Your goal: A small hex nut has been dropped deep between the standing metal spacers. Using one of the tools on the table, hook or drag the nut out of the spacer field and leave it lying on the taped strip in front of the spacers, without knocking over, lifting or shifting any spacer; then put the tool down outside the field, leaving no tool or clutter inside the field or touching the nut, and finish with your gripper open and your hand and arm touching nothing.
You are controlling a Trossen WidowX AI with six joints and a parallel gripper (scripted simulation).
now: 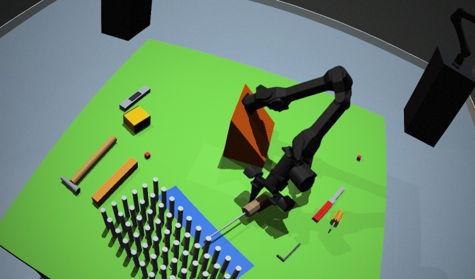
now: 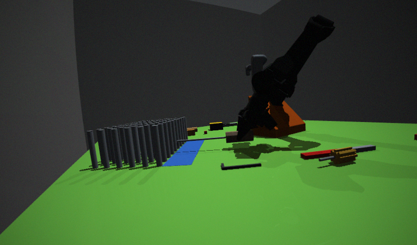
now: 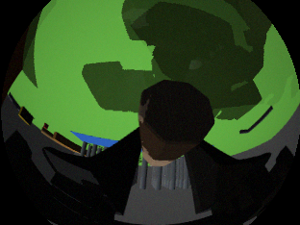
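My gripper tip is now 140 mm short of the blue taped strip, 110 mm to the left of it and 30 mm above it. From my gripper tip the other things lie so: yellow screwdriver 90 mm behind, 290 mm to the left, 10 mm below; brown-handled screwdriver 90 mm ahead, 40 mm to the right; hex nut 310 mm ahead, 140 mm to the right, 30 mm below.
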